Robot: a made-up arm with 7 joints.
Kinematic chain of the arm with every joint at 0, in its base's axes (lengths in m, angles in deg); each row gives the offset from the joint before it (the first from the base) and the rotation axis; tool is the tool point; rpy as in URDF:
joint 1: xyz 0 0 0.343 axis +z
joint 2: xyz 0 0 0 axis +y
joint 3: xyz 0 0 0.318 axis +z
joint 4: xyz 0.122 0 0 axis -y
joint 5: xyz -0.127 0 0.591 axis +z
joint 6: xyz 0 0 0 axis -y
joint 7: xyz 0.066 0 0 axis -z
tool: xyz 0 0 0 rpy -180 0 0
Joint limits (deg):
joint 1: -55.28..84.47
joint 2: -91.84..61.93
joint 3: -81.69..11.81
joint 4: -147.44..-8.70
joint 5: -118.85..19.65
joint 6: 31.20..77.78
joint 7: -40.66..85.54
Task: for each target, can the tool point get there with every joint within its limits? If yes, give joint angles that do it. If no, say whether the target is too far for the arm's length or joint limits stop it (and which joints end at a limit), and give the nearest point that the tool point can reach.
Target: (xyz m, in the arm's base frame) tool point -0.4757 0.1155 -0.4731
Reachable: no: joint limits stop it (at a limit: joint 1, joint 2, joint 3, joint 5, joint 6) | nearest point -0.1137 0.1839 -0.2486 | short by 0.431 m
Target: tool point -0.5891 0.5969 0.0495
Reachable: no: joint limits stop it (at a limit: joint 2, joint 3, joint 4, joint 6) | nearest point -0.6734 0.6824 0.2691 | short by 0.250 m
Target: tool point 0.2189 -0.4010 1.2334
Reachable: yes | joints 65.22 -34.62 -50.82 -40.58 -41.45 72.27 24.57
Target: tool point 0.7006 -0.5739 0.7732
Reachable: yes | joints -25.53 44.70 -31.74 -33.19 -38.49 70.16 -10.03
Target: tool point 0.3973 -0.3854 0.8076
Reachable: yes | joints 40.40 -75.77 -49.48 -120.88 -8.45 53.36 -1.72
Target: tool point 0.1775 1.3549 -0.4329
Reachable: no: too far | nearest point 0.1119 0.8544 -0.0315 | short by 0.645 m
